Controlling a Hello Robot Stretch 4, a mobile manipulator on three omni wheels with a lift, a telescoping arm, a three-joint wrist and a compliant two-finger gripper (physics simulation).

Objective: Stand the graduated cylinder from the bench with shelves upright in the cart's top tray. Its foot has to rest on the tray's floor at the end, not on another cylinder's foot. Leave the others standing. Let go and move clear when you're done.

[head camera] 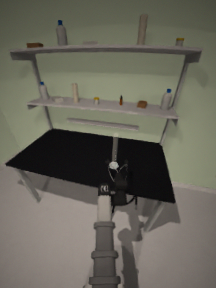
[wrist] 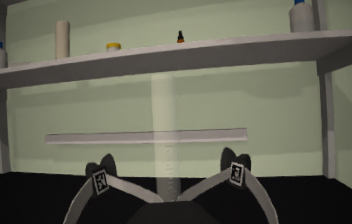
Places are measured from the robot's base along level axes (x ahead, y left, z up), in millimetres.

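Pixels of known places: end effector, tool point: [head camera: 117, 161] [wrist: 168, 168].
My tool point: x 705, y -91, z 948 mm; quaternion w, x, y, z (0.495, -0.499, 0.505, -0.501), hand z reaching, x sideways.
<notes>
Ahead of a thing's pixels: the offset from my tool point to its middle. Level surfaces: height alone.
The graduated cylinder @(1 mm left, 169 mm ahead, 45 mm down) [head camera: 115, 147] [wrist: 165, 110] is clear and tall and stands upright on the black bench top @(213 mm down) [head camera: 65, 155]. Its pale foot shows in the head view near the front part of the bench; in the wrist view the foot is hidden behind the gripper body. My gripper [head camera: 117, 163] [wrist: 169, 166] is open. Its fingers stand on either side of the cylinder's lower part, with a gap on both sides in the wrist view. How deep the cylinder sits between the fingertips is hard to tell. The cart does not show in either view.
A lower shelf [head camera: 112, 108] [wrist: 210, 48] above the bench holds bottles, a beige cylinder @(377 mm left, 605 mm ahead, 333 mm up) [head camera: 75, 93] [wrist: 62, 40], and small jars. An upper shelf [head camera: 110, 49] holds more items. A pale rail [head camera: 102, 124] [wrist: 100, 138] runs behind the cylinder. Shelf posts stand at both sides.
</notes>
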